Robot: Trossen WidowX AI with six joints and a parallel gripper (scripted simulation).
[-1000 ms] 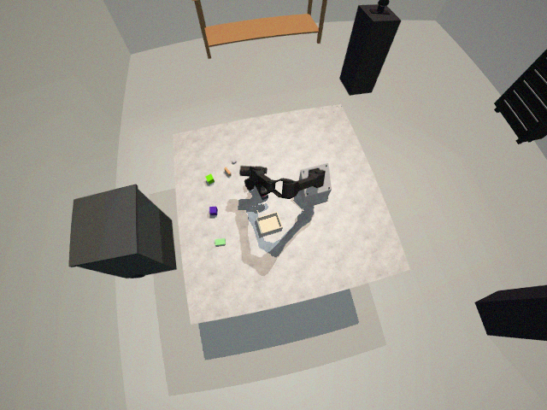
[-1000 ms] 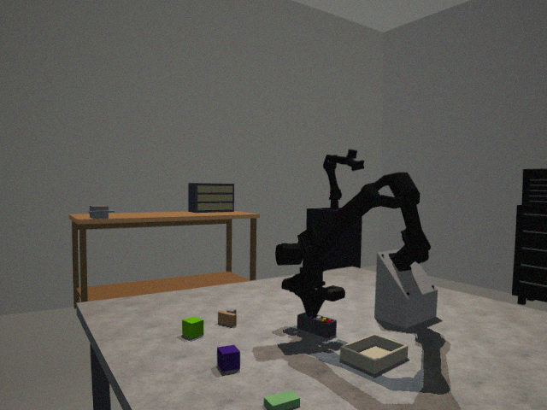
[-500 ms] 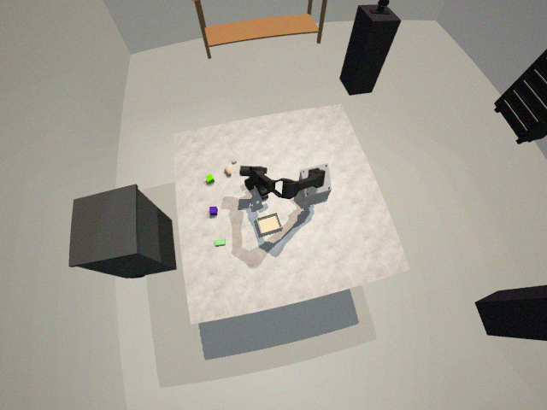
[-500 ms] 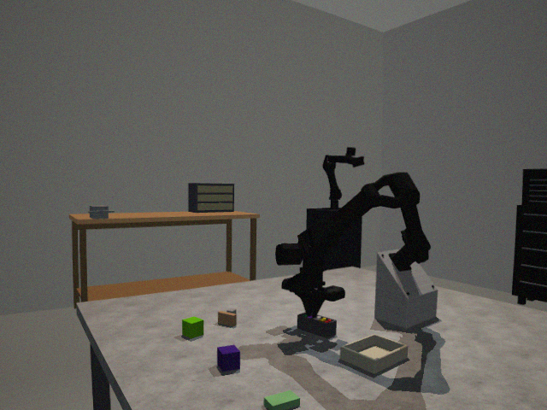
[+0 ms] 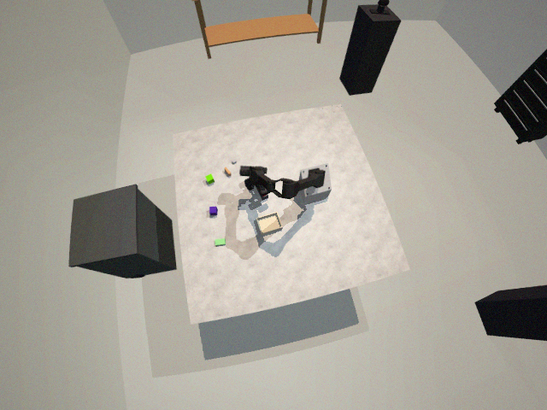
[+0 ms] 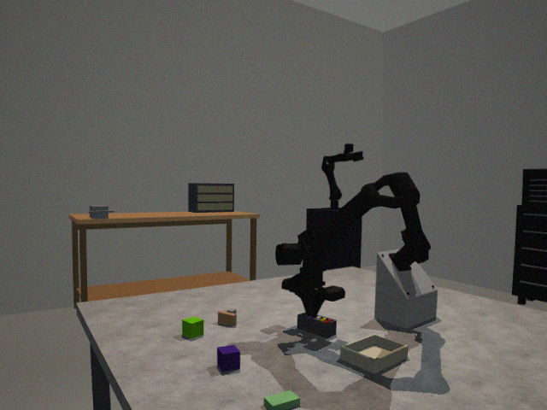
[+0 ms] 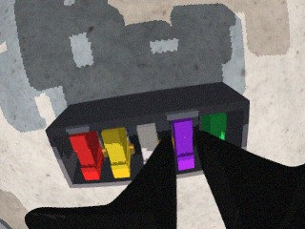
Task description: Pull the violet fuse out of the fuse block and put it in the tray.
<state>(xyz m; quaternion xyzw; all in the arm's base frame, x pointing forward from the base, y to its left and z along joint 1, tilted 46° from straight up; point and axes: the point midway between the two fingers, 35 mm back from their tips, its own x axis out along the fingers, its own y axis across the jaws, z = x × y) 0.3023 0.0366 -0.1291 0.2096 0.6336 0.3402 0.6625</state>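
The violet fuse lies 10 mm below my gripper tip. The rest, counted from my gripper tip: white fuse 20 mm to the left, 10 mm below; then yellow fuse 40 mm to the left, 10 mm below, 10 mm behind; then green fuse 20 mm to the right, 10 mm below.
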